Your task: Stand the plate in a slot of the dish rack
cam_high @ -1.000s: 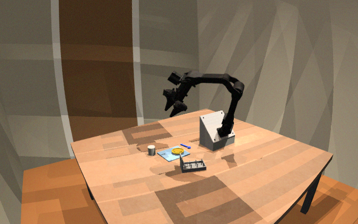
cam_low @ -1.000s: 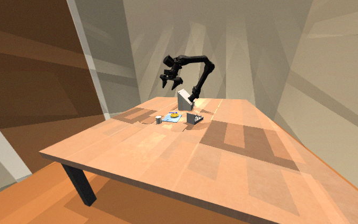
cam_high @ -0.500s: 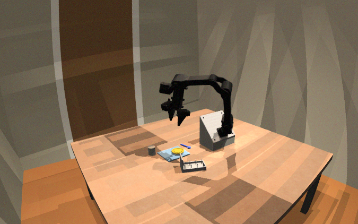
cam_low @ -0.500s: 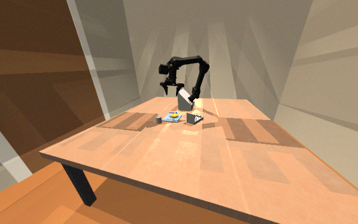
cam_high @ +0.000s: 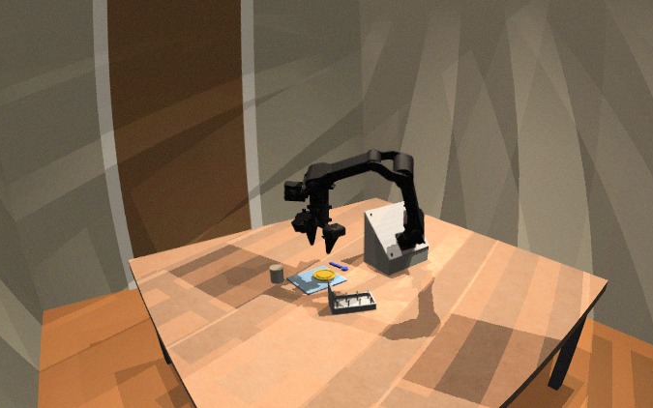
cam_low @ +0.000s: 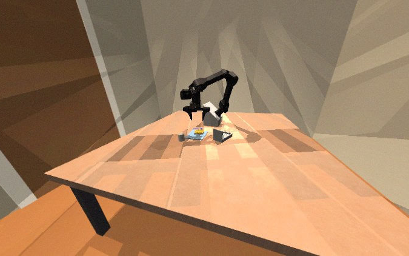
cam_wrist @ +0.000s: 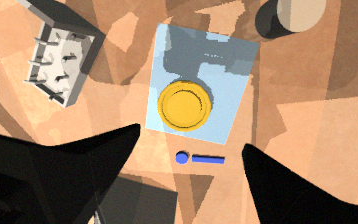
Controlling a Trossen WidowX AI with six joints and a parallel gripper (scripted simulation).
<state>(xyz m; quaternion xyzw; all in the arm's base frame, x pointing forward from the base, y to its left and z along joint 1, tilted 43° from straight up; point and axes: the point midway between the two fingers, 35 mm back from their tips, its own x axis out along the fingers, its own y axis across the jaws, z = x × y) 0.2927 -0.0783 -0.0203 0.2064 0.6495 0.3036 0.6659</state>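
My gripper tip is now 90 mm above the yellow plate, 10 mm to the right of it and 10 mm past it. Round my gripper tip: blue spoon (100 mm below, 90 mm behind, 40 mm to the right); then cup (130 mm ahead, 80 mm below, 60 mm to the right); then light blue mat (100 mm below, 20 mm ahead).
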